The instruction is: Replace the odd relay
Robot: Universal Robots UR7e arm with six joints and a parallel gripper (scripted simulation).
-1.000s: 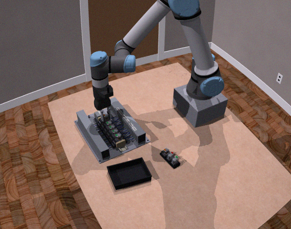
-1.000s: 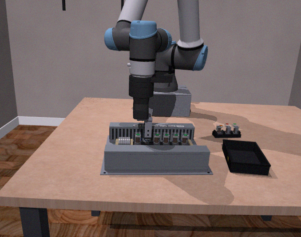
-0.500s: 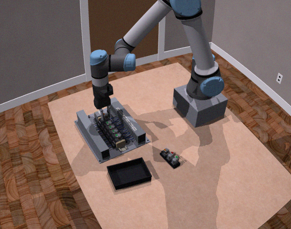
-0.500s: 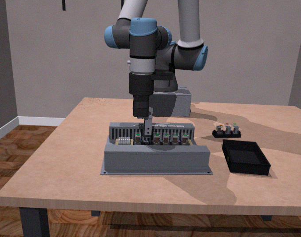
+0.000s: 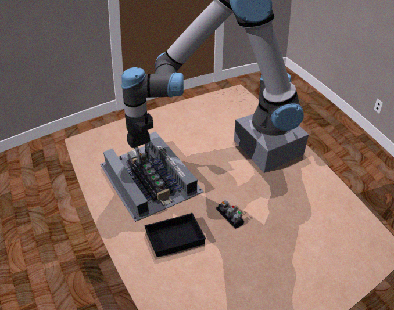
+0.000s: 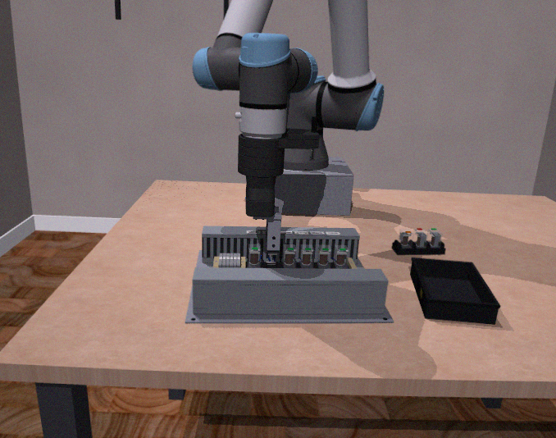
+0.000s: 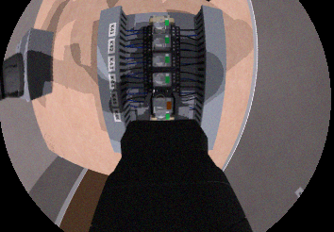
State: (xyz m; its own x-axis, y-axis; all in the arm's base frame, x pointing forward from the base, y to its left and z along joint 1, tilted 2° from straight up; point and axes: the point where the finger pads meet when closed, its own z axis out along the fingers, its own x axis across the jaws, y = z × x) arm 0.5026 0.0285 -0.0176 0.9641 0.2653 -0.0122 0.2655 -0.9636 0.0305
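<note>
The black tray lies 310 mm to the left of my hand, 70 mm below it and 30 mm behind it.
</note>
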